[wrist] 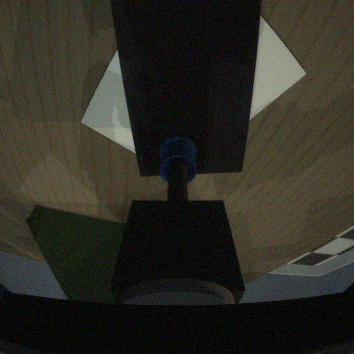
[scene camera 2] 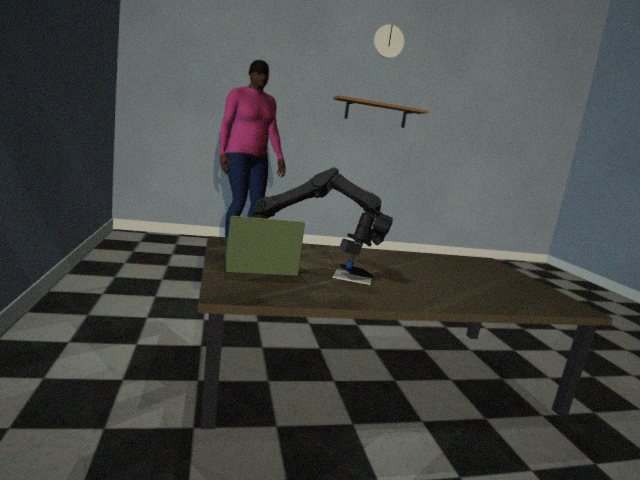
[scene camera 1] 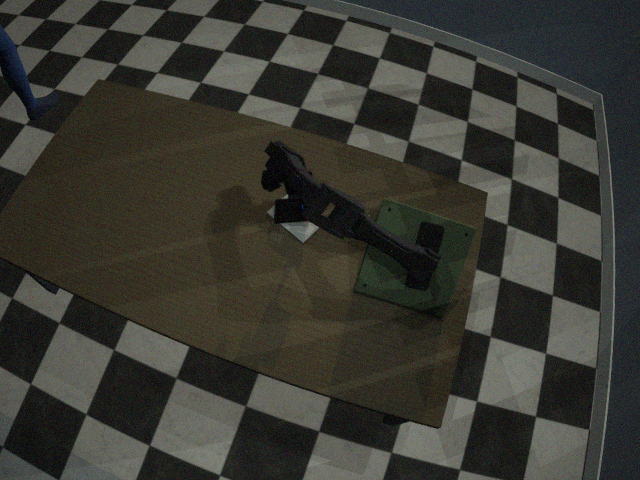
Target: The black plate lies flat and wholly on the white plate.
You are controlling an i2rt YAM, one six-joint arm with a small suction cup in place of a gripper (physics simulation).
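Pixels of known places: end effector, tool point: [wrist: 177,146] [scene camera 2: 347,269]; arm's base, origin of the base link: [scene camera 2: 258,233] [scene camera 1: 424,256].
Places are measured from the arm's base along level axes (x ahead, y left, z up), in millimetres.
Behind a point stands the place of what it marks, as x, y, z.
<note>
The black plate [scene camera 1: 287,210] {437, -96, -111} [scene camera 2: 363,272] {444, -115, -113} [wrist: 190,85] {426, -104, -109} hangs at my suction cup [scene camera 1: 302,206] [scene camera 2: 349,265] [wrist: 178,156], which touches its top near one end. The white plate [scene camera 1: 302,231] {373, -49, -135} [scene camera 2: 351,277] {389, -123, -135} [wrist: 278,70] {444, -168, -135} lies on the table under it. In the wrist view, corners of the white plate show left and right of the black plate, turned relative to it. The black plate looks close above the white plate and overhangs it at the far side in scene camera 2. The gap between them and any contact are hard to tell. The white plate's middle is hidden.
The arm stands on a green block [scene camera 1: 374,276] {126, 70, -70} [scene camera 2: 264,246] {11, -98, -27} [wrist: 75,255] {167, 10, -71} at one end of the wooden table [scene camera 1: 129,206] {973, 22, -140} [scene camera 2: 454,289] {840, -220, -141}. A person [scene camera 2: 250,124] stands behind the table. A shelf [scene camera 2: 379,104] and a clock [scene camera 2: 388,40] are on the wall.
</note>
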